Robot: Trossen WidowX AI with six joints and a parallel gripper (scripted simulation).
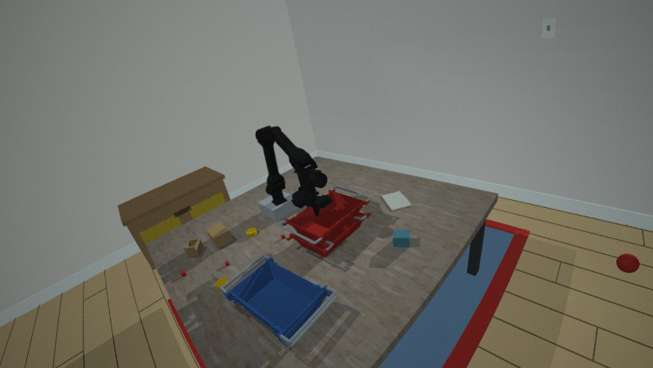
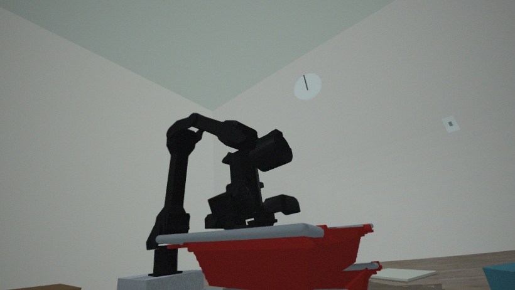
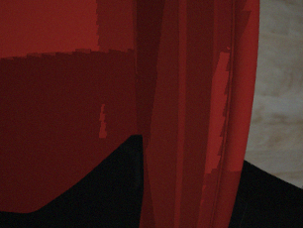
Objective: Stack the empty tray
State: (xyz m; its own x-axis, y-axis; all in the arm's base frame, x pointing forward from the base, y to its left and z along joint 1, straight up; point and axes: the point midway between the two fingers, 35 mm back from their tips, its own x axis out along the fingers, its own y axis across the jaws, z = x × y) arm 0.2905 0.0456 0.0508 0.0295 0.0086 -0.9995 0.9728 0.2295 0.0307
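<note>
My gripper tip is 80 mm short of the red tray, 30 mm below it and 20 mm to the right of it. The rest, counted from my gripper tip: teal cube: 320 mm ahead, 180 mm to the left, 60 mm below; white sheet: 400 mm to the left, 90 mm ahead, 80 mm below.
</note>
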